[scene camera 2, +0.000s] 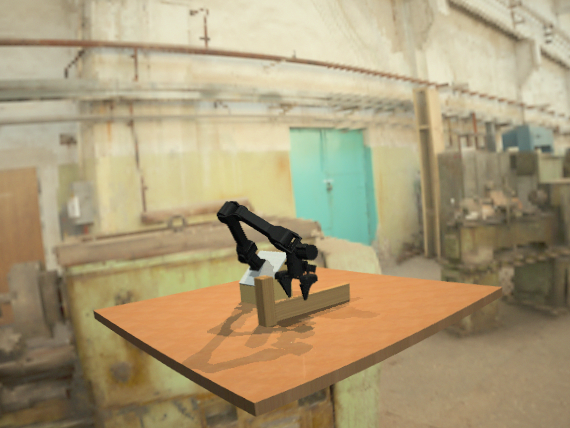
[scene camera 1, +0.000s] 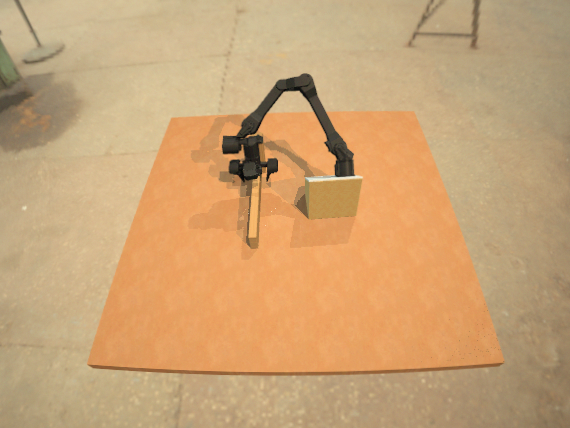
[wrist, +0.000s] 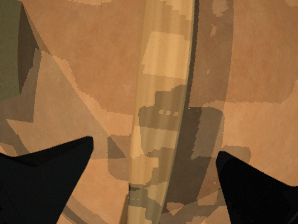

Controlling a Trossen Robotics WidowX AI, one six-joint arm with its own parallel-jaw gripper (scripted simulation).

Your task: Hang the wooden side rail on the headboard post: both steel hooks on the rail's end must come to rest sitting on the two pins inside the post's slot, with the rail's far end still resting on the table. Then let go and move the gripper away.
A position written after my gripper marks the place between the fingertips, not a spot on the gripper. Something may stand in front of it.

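Note:
I can see a wooden side rail (scene camera 2: pixel 290 307), and the rail (wrist: pixel 163 61) is visible from the wrist as well. A headboard post (scene camera 2: pixel 264 290) is here too. As for my gripper (scene camera 2: pixel 297 298) (scene camera 1: pixel 255 181) (wrist: pixel 156 151), it is open, and it holds nothing.

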